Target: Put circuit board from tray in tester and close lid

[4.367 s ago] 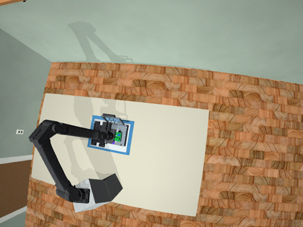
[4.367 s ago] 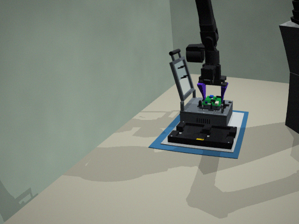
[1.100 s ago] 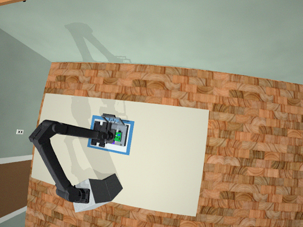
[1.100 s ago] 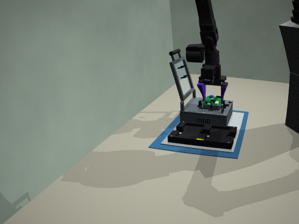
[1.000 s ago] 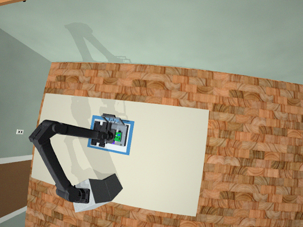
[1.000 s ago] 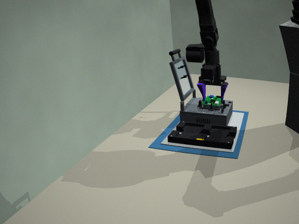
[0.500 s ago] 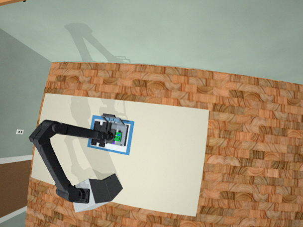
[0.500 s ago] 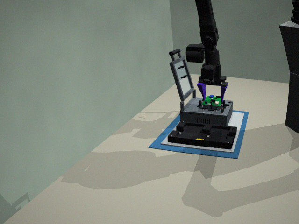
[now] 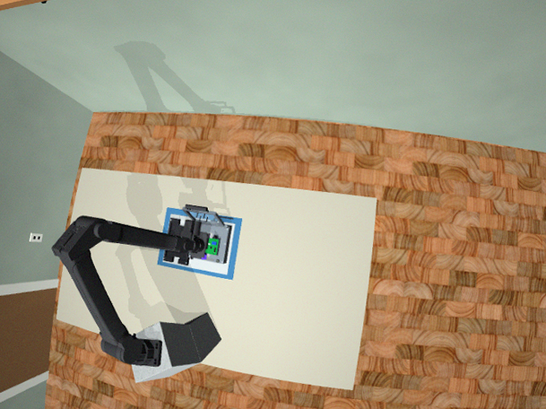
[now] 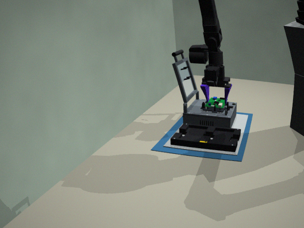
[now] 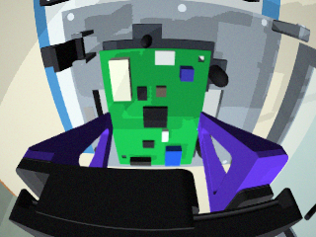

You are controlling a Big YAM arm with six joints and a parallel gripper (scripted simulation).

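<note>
My gripper is now right at the green circuit board. The rest, counted from my hand: tester: 4 cm ahead, 3 cm to the left, 3 cm above; then tester lid: 12 cm ahead, 10 cm above, 2 cm to the right; then tester plate: 1 cm below, 1 cm ahead.
</note>
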